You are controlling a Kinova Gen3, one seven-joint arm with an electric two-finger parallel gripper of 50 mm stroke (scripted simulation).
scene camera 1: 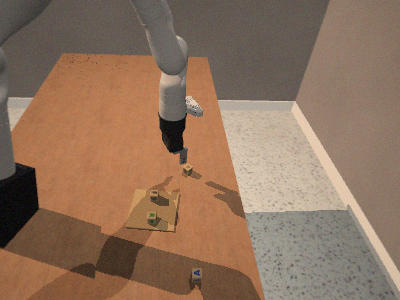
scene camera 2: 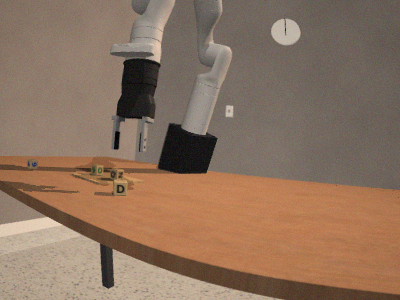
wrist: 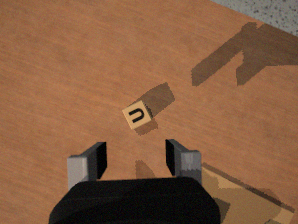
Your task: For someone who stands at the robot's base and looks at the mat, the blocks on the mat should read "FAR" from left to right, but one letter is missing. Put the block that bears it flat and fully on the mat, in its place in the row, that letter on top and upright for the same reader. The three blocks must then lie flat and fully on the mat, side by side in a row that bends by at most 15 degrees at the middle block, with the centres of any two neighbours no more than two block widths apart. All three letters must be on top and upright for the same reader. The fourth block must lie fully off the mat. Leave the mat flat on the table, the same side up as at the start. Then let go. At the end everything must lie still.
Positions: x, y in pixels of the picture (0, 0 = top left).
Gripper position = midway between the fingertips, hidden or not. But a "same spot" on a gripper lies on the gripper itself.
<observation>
My gripper shows in scene camera 1 (179, 157), in scene camera 2 and in the wrist view. One and the same spot on my gripper: (scene camera 2: 143, 135) is (wrist: 90, 147).
</observation>
